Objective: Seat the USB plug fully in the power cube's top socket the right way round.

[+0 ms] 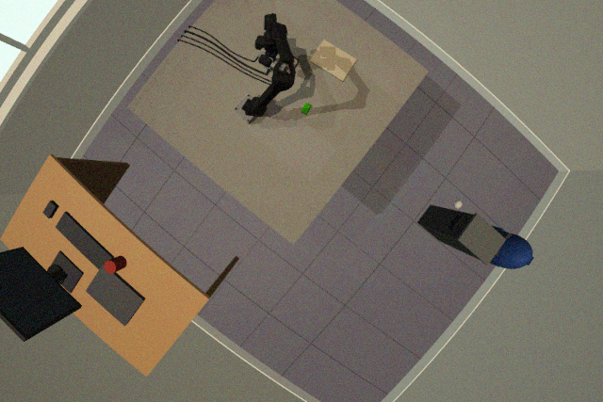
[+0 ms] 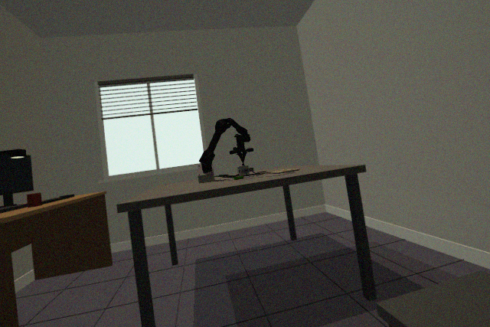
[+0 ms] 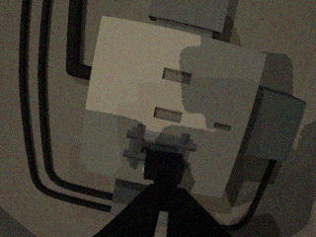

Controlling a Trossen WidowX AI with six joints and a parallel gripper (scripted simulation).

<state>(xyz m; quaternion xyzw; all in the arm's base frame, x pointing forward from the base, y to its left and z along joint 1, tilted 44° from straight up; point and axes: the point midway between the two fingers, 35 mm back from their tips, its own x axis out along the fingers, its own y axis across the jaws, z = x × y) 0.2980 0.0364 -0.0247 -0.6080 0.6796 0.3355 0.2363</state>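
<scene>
Now: the dark USB plug 2 cm below my gripper tip. The rest, counted from my gripper tip: tan sheet: 22 cm ahead, 25 cm to the right, 10 cm below; then small green block: 11 cm behind, 28 cm to the right, 10 cm below.
</scene>
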